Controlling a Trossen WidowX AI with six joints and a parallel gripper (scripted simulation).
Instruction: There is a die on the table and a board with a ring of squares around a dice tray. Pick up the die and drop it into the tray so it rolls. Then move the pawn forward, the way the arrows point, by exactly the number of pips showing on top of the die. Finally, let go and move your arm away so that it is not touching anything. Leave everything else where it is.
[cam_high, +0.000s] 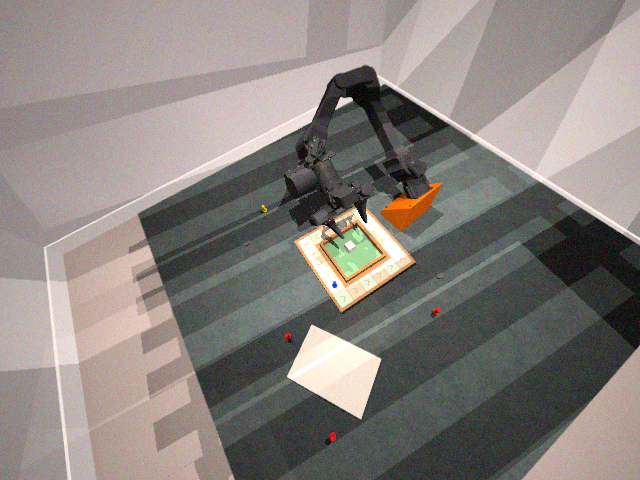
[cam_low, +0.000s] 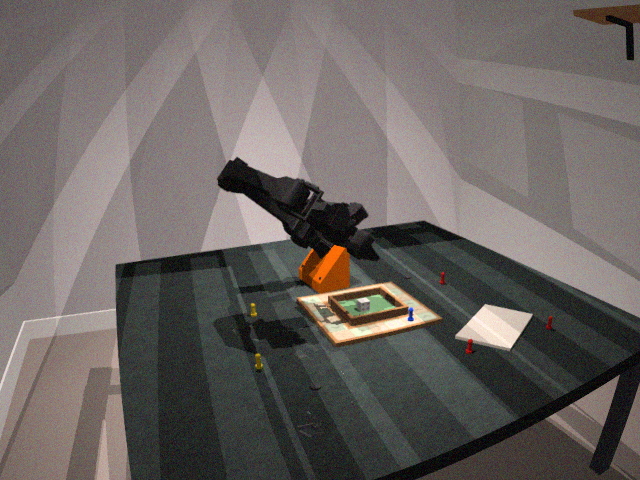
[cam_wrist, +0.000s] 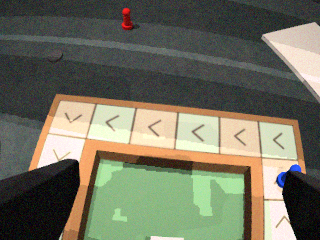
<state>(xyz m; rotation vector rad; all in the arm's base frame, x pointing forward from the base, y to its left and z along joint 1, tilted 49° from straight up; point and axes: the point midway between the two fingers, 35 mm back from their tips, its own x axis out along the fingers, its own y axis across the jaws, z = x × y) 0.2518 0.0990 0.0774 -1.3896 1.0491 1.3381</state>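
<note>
Right now the blue pawn is 11 cm ahead of my gripper tip, 7 cm to the left of it and 13 cm below it. Also, from my gripper tip: white sheet: 22 cm ahead, 26 cm to the left, 15 cm below; then green dice tray: 1 cm to the right, 15 cm below; then white die: 2 cm to the right, 13 cm below.
</note>
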